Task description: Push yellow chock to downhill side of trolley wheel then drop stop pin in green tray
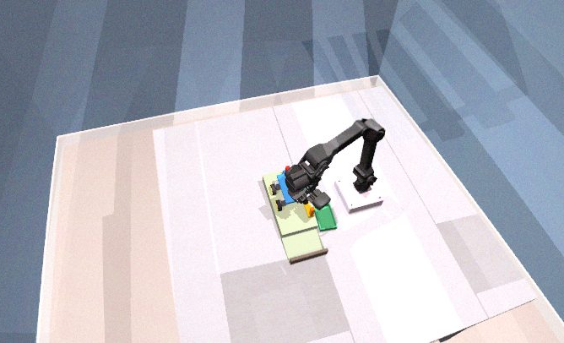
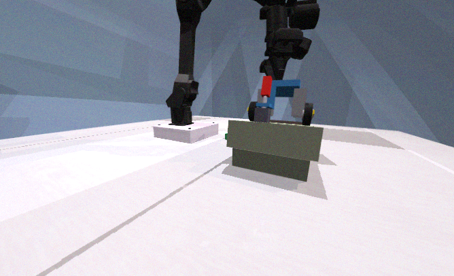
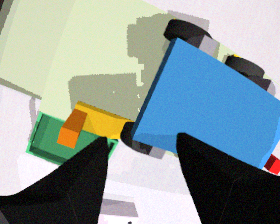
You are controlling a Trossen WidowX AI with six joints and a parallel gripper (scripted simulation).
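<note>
Right now my gripper tip is 16 cm to the left of the red-headed stop pin, 4 cm above it and 1 cm past it. The rest, counted from my gripper tip: yellow chock 8 cm below, 3 cm behind, 1 cm to the left; then blue trolley 7 cm to the right, 6 cm below, 2 cm ahead; then pale green ramp 12 cm below, 7 cm to the right, 2 cm ahead.
</note>
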